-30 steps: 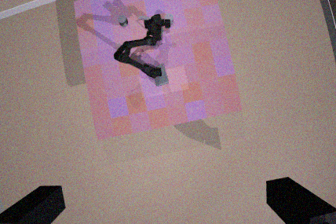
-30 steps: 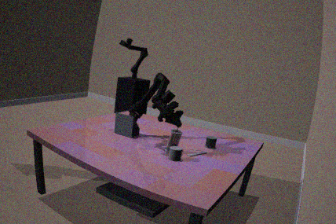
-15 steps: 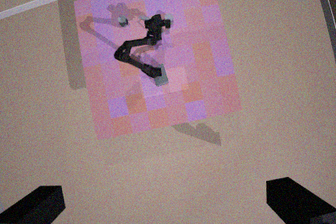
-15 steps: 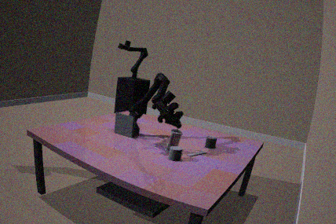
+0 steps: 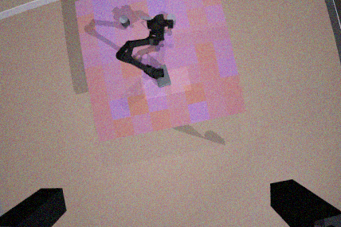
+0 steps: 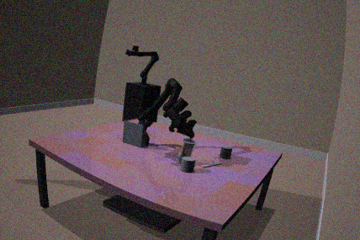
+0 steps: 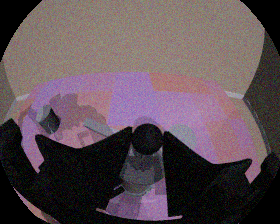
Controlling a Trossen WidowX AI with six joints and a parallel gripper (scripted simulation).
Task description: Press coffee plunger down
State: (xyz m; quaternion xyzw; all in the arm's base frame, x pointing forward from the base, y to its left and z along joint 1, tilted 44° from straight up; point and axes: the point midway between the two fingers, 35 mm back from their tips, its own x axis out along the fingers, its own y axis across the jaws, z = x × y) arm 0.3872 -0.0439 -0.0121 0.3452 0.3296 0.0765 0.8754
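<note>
My gripper tip is now 3 cm past the coffee press, 1 cm to the right of it and 8 cm above it.
</note>
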